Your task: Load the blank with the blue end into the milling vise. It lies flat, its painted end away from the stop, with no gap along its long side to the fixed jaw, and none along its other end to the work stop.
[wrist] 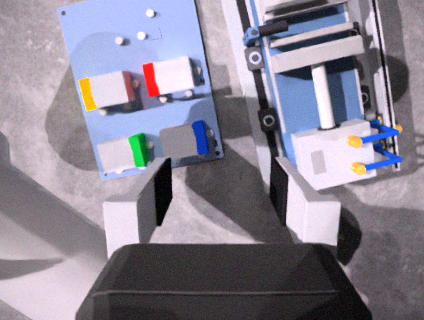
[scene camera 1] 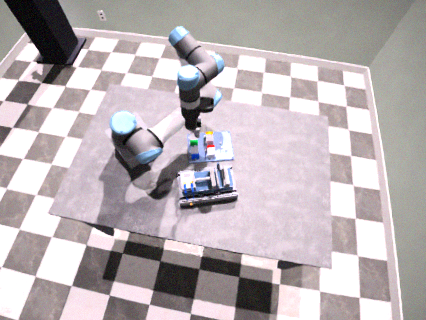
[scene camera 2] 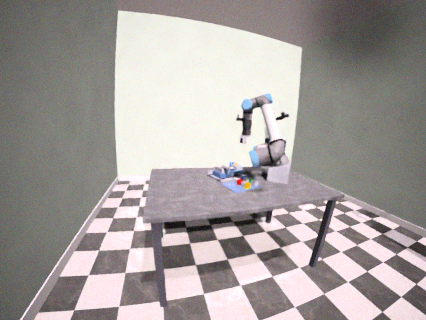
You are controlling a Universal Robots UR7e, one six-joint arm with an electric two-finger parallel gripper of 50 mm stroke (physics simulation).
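Note:
The blank with the blue end (scene camera 1: 194,156) (wrist: 181,141) lies flat in a corner of the light blue board (scene camera 1: 225,146) (wrist: 107,22), its blue end toward the board's edge nearest the vise in the wrist view. The milling vise (scene camera 1: 205,183) (scene camera 2: 227,171) (wrist: 295,92) stands beside the board. Its jaws lie across the blue bed, and no blank shows between them. A dark stop arm (wrist: 273,27) sits by the jaws. My gripper (scene camera 1: 198,129) (scene camera 2: 243,140) (wrist: 220,177) is open and empty, high above the table. In the wrist view the blue-ended blank is just beyond the left fingertip.
Blanks with a green end (wrist: 122,153), a red end (wrist: 170,76) and a yellow end (wrist: 107,91) also lie on the board, among white pins. Blue handles with yellow knobs (wrist: 380,136) stick out at the vise's screw end. The grey table (scene camera 1: 280,175) (scene camera 2: 185,200) carries everything.

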